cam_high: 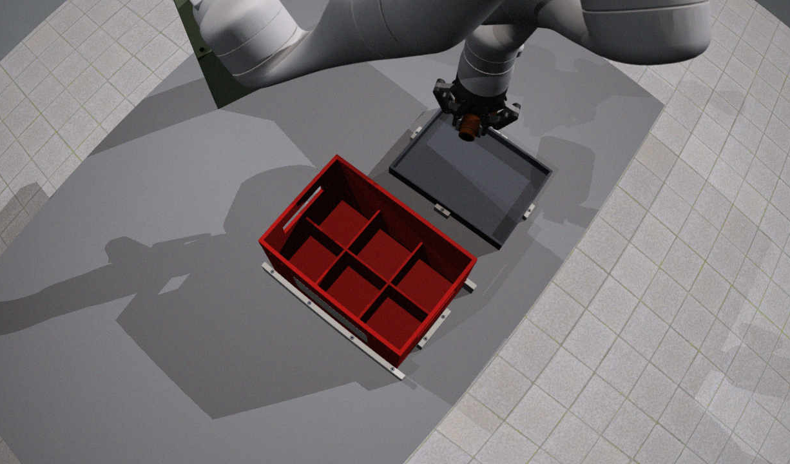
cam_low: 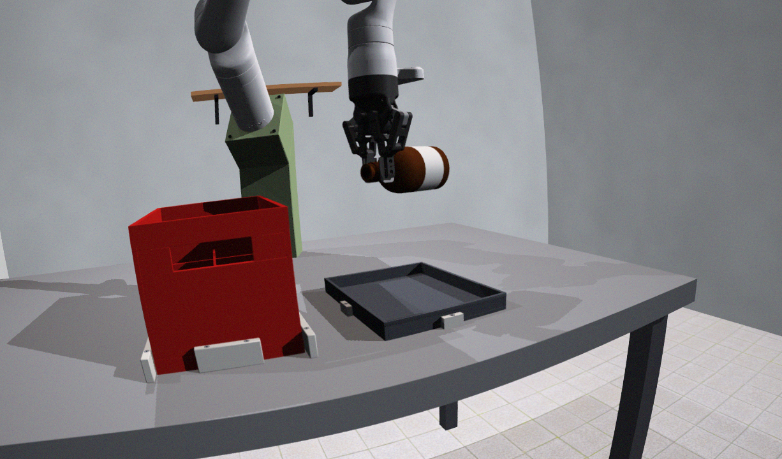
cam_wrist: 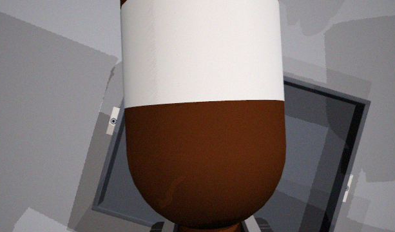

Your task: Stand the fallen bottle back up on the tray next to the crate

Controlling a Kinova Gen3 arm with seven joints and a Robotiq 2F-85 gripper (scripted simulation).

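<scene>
My gripper is now 10 mm past the bottle and 50 mm to the right of it. Also, from my hand: red crate (20 mm behind, 260 mm to the right, 120 mm below); then tray (20 mm ahead, 20 mm to the left, 190 mm below).
</scene>
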